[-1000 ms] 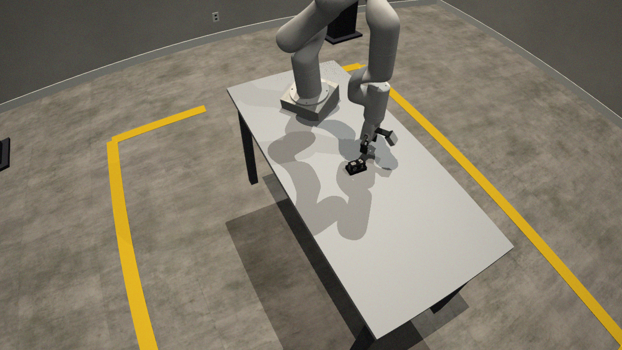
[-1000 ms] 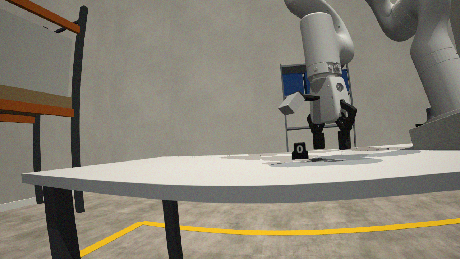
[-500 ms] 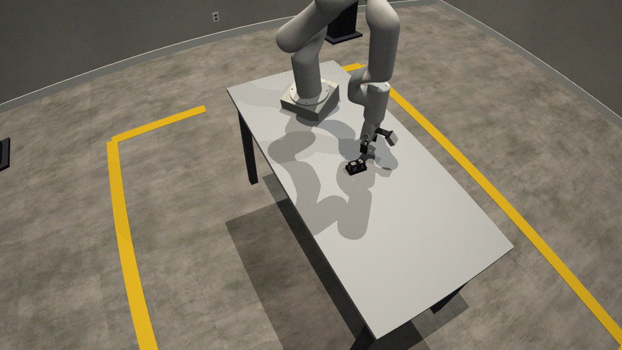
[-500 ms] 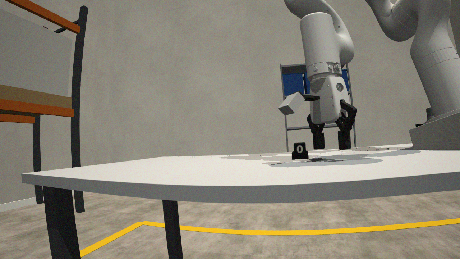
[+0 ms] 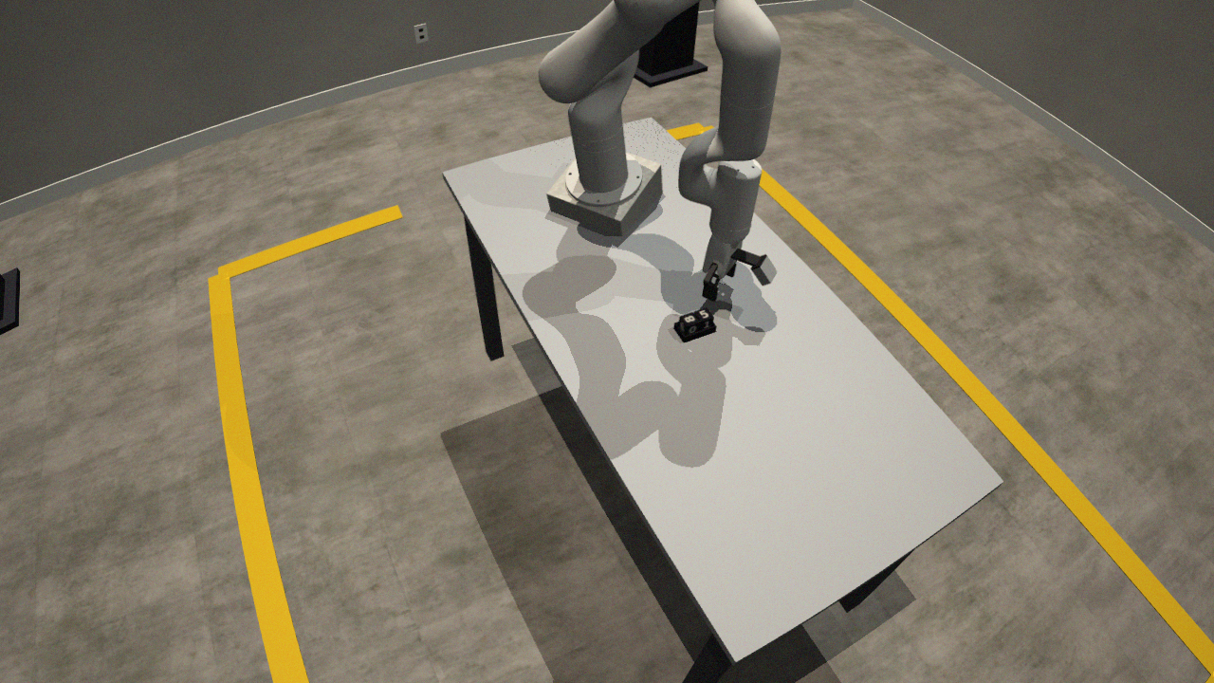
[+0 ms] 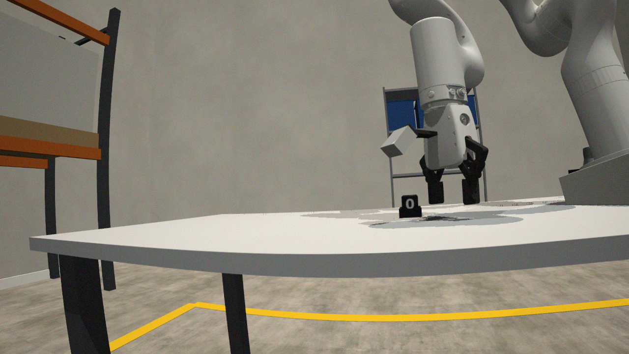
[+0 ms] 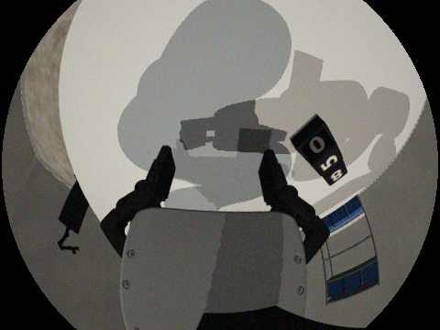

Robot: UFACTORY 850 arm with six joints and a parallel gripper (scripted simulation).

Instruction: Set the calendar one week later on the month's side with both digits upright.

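Now: the black cube 130 mm to the right of my hand, 50 mm ahead of it and 10 mm below it. From my hand the other things lie so: black tray: 110 mm to the right, 50 mm ahead, 20 mm below.
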